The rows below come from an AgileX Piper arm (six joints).
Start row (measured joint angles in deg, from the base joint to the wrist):
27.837, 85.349, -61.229, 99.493, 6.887, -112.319
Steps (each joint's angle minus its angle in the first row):
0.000, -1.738, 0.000, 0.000, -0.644, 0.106
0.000, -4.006, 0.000, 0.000, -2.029, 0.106
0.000, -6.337, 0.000, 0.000, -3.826, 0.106
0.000, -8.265, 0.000, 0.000, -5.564, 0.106
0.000, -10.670, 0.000, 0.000, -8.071, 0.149
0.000, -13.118, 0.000, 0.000, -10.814, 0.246
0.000, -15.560, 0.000, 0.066, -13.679, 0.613
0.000, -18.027, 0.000, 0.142, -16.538, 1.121
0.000, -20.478, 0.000, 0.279, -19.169, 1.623
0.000, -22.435, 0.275, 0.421, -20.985, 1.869
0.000, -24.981, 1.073, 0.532, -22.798, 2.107
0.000, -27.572, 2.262, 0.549, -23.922, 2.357
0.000, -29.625, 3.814, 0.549, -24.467, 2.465
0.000, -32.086, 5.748, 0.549, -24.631, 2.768
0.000, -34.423, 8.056, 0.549, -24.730, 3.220
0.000, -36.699, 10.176, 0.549, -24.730, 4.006
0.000, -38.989, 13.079, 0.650, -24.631, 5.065
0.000, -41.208, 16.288, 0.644, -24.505, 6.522
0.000, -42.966, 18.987, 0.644, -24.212, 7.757
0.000, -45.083, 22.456, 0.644, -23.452, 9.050
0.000, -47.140, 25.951, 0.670, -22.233, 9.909
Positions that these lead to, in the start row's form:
27.837, 83.611, -61.229, 99.493, 6.243, -112.213
27.837, 81.343, -61.229, 99.493, 4.858, -112.213
27.837, 79.012, -61.229, 99.493, 3.061, -112.213
27.837, 77.084, -61.229, 99.493, 1.323, -112.213
27.837, 74.679, -61.229, 99.493, -1.184, -112.170
27.837, 72.231, -61.229, 99.493, -3.927, -112.073
27.837, 69.789, -61.229, 99.559, -6.792, -111.706
27.837, 67.322, -61.229, 99.635, -9.651, -111.198
27.837, 64.871, -61.229, 99.772, -12.282, -110.696
27.837, 62.914, -60.954, 99.914, -14.098, -110.450
27.837, 60.368, -60.156, 100.025, -15.911, -110.212
27.837, 57.777, -58.967, 100.042, -17.035, -109.962
27.837, 55.724, -57.415, 100.042, -17.580, -109.854
27.837, 53.263, -55.481, 100.042, -17.744, -109.551
27.837, 50.926, -53.173, 100.042, -17.843, -109.099
27.837, 48.650, -51.053, 100.042, -17.843, -108.313
27.837, 46.360, -48.150, 100.143, -17.744, -107.254
27.837, 44.141, -44.941, 100.137, -17.618, -105.797
27.837, 42.383, -42.242, 100.137, -17.325, -104.562
27.837, 40.266, -38.773, 100.137, -16.565, -103.269
27.837, 38.209, -35.278, 100.163, -15.346, -102.410

